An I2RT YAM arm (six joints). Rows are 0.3 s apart.
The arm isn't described. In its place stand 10 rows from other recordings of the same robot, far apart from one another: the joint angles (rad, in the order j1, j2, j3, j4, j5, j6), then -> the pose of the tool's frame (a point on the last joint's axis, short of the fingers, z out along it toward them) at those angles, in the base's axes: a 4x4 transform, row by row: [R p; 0 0 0 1], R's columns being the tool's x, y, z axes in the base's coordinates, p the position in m.
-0.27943 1.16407 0.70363 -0.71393 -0.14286 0.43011 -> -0.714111, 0.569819, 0.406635, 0.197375; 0.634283, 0.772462, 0.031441, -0.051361; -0.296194, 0.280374, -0.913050, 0.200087; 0, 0, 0, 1
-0.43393 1.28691 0.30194 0.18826 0.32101 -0.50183 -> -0.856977, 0.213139, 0.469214, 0.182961; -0.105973, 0.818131, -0.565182, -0.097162; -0.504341, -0.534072, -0.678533, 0.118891; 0, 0, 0, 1
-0.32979 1.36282 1.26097 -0.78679 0.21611 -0.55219 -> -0.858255, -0.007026, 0.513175, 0.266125; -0.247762, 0.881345, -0.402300, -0.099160; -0.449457, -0.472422, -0.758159, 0.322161; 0, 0, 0, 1
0.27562 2.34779 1.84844 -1.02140 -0.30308 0.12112 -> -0.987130, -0.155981, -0.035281, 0.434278; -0.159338, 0.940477, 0.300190, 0.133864; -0.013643, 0.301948, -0.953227, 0.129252; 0, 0, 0, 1
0.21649 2.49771 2.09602 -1.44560 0.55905 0.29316 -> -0.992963, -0.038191, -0.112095, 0.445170; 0.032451, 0.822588, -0.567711, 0.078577; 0.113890, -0.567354, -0.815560, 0.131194; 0, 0, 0, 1
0.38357 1.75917 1.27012 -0.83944 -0.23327 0.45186 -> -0.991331, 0.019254, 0.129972, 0.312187; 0.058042, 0.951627, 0.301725, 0.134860; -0.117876, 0.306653, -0.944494, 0.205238; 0, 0, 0, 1
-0.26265 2.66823 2.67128 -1.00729 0.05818 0.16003 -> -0.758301, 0.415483, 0.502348, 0.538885; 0.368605, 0.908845, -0.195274, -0.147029; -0.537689, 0.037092, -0.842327, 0.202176; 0, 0, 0, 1
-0.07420 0.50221 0.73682 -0.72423 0.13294 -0.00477 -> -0.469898, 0.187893, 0.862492, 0.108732; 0.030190, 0.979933, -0.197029, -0.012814; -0.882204, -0.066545, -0.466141, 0.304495; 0, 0, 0, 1
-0.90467 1.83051 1.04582 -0.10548 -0.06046 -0.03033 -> -0.503119, 0.746375, 0.435656, 0.231866; 0.591142, 0.664943, -0.456511, -0.291526; -0.630415, 0.027855, -0.775759, 0.152858; 0, 0, 0, 1
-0.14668 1.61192 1.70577 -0.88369 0.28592 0.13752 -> -0.649832, 0.429775, 0.626906, 0.340113; 0.228956, 0.897165, -0.377722, -0.060398; -0.724774, -0.101922, -0.681407, 0.383158; 0, 0, 0, 1
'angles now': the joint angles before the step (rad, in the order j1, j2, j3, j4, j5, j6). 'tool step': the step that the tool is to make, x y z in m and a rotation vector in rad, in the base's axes. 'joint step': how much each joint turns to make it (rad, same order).
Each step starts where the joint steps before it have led.
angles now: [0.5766 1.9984 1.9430 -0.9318 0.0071 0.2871]
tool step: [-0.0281 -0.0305 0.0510 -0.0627 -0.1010 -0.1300]
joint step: [-0.0119 -0.1421 -0.0005 -0.0934 0.1555 0.0358]
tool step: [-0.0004 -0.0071 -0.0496 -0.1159 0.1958 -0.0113]
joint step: [-0.0153 0.0335 -0.1087 -0.0851 -0.0064 -0.0008]
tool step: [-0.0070 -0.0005 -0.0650 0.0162 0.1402 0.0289]
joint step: [0.0000 0.0048 -0.2345 0.1278 -0.0916 0.0026]
